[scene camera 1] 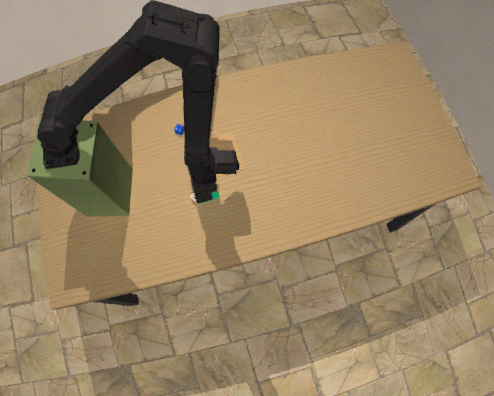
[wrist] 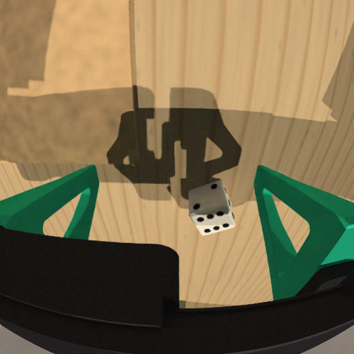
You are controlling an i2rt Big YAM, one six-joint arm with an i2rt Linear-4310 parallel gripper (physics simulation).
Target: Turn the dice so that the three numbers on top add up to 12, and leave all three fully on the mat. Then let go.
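Places are measured from the arm's base along level axes (x ahead, y left, z up), in centimetres.
Pixels of known places: gripper, between the fingertips: (scene camera 1: 203, 186); arm's base, origin of its link: (scene camera 1: 60, 145).
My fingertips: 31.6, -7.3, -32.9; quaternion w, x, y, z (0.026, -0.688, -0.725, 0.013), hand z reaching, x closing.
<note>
Ahead of a thing's pixels: the offset from my fingertips to its top centre, as dx, dy, dz. Level surfaces: height alone.
A white die @(-3.1, -2.6, +0.9) (scene camera 1: 193, 197) (wrist: 212, 206) rests on the table beside the mat. In the wrist view its 6 face appears uppermost, and its 2 face is turned toward the camera. My gripper (scene camera 1: 206, 199) (wrist: 176, 173) is open and empty, low over the table, with its green fingers spread wide on either side of the die. A blue die @(-4.0, +22.1, +0.9) (scene camera 1: 179, 129) lies on the table left of the arm; its top number is too small to read. The mat @(+6.3, +9.7, -1.2) (scene camera 1: 231, 138) (wrist: 85, 45) is tan and partly hidden by the arm in the scene view. The third die does not show.
The arm's green base block (scene camera 1: 111, 170) stands at the table's left end. The black forearm (scene camera 1: 199, 110) crosses above the table between the blue die and the visible part of the mat. The wooden table @(dz -1.7) (scene camera 1: 325, 150) has its front edge toward the stone floor (scene camera 1: 250, 320).
</note>
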